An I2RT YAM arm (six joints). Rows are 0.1 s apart.
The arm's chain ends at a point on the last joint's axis. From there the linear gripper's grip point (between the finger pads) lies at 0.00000 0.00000 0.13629 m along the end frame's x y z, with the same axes.
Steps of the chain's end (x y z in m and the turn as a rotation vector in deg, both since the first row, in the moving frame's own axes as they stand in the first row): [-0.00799, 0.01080, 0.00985, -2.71, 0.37, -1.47]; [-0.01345, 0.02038, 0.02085, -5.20, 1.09, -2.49]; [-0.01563, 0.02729, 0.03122, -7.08, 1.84, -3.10]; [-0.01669, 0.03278, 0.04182, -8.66, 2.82, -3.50]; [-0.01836, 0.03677, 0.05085, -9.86, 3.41, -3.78]
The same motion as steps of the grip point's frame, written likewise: [-0.00703, 0.01723, 0.00969, -2.71, 0.37, -1.47]; [-0.01059, 0.03267, 0.02026, -5.20, 1.09, -2.49]; [-0.01081, 0.04396, 0.03011, -7.08, 1.84, -3.10]; [-0.00939, 0.05308, 0.04010, -8.66, 2.82, -3.50]; [-0.00953, 0.05981, 0.04860, -9.86, 3.41, -3.78]
